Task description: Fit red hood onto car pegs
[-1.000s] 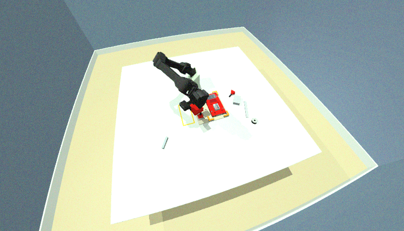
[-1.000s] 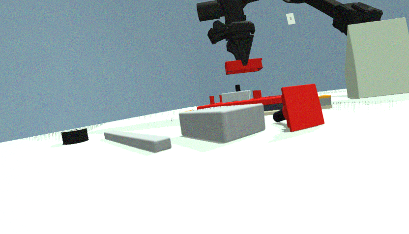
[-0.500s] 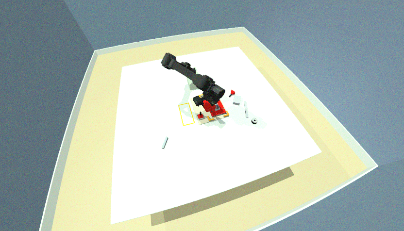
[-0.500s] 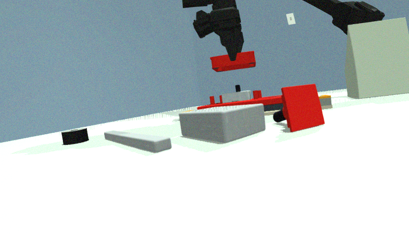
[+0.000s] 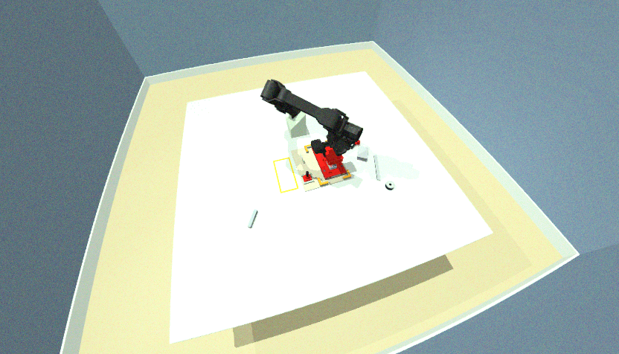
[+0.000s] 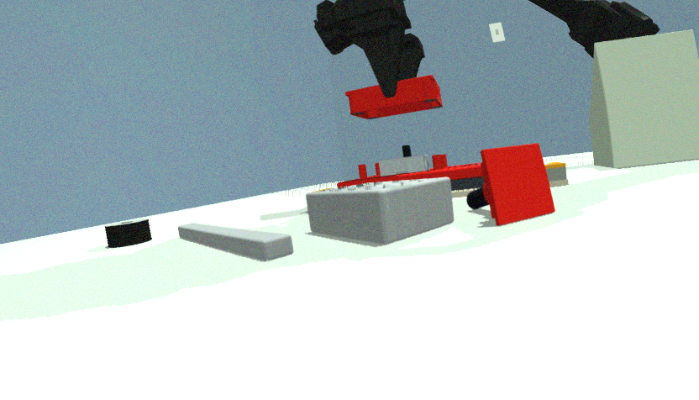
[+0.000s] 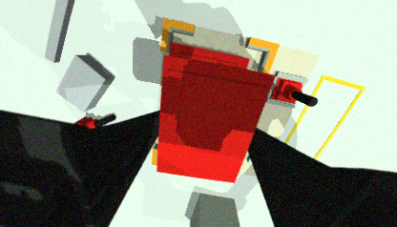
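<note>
The grey engine block is 10 mm to the left of my gripper tip and 80 mm below it. The rest, counted from my gripper tip: black wheel 160 mm ahead, 240 mm to the left, 100 mm below; red hood 10 mm above; grey bar 50 mm ahead, 230 mm to the left, 100 mm below.
</note>
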